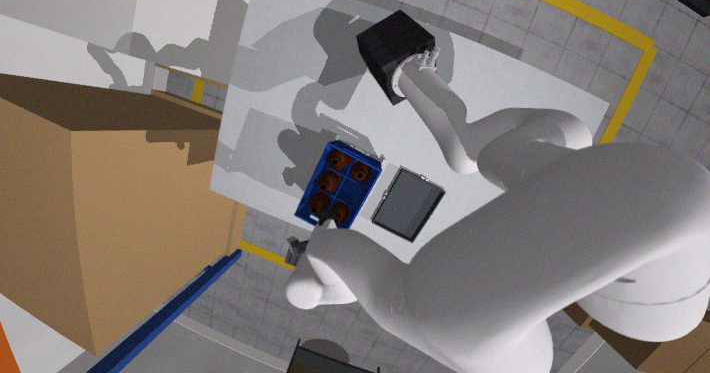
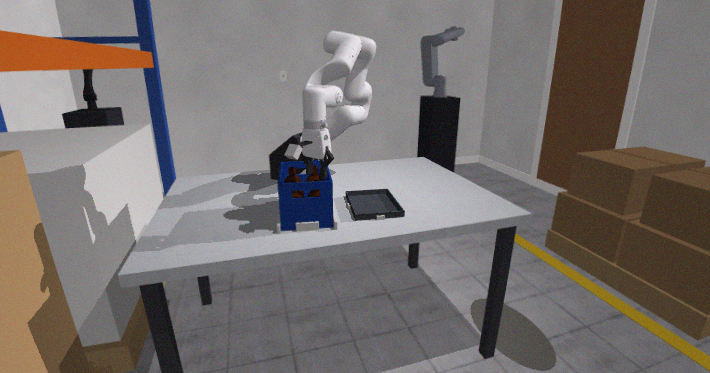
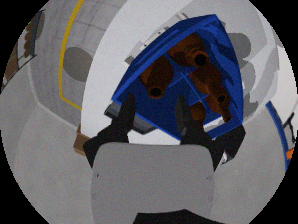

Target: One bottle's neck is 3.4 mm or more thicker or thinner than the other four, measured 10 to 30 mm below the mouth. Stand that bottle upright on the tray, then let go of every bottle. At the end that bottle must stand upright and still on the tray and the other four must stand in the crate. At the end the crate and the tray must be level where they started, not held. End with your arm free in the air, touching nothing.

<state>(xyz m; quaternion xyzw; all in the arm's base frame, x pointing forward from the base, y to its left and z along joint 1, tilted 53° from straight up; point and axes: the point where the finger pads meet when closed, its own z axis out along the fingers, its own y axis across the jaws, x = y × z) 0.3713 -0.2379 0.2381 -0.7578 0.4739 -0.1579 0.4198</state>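
Now: hand 90 mm past the blue crate, 30 mm to the left of it and 110 mm above it. The rest, counted from my hand: dark tray 100 mm behind, 240 mm to the left, 190 mm below; glass bottle 180 mm behind, 70 mm to the right, 110 mm below.
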